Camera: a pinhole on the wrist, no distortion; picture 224 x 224 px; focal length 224.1 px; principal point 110.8 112.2 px. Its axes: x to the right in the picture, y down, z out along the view. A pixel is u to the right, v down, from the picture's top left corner.
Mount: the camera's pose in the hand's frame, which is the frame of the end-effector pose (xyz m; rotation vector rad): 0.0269 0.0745 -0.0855 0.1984 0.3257 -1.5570
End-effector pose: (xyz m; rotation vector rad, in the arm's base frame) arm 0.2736 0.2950 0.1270 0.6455 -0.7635 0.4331
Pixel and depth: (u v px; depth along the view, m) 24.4 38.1 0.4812
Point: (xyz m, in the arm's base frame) -0.0557 0.0515 0.3348
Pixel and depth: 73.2 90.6 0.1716
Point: 0.2205 0.2725 0.2099
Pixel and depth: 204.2 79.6 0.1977
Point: 0.2835 0.1957 0.1523
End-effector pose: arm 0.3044 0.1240 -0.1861 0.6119 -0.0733 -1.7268
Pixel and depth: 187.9 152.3 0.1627
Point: 0.2479 0.0563 -0.1816
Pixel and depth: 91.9 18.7 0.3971
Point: 0.1584 0.1432 0.1106
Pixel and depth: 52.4 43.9 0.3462
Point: 0.2297 0.0816 0.0871
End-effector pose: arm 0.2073 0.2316 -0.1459 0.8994 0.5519 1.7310
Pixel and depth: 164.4 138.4 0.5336
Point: 0.6099 0.4031 -0.0427
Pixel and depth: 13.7 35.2 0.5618
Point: 0.5810 0.0478 0.2340
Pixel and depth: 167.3 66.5 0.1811
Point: 0.2812 0.2399 -0.1210
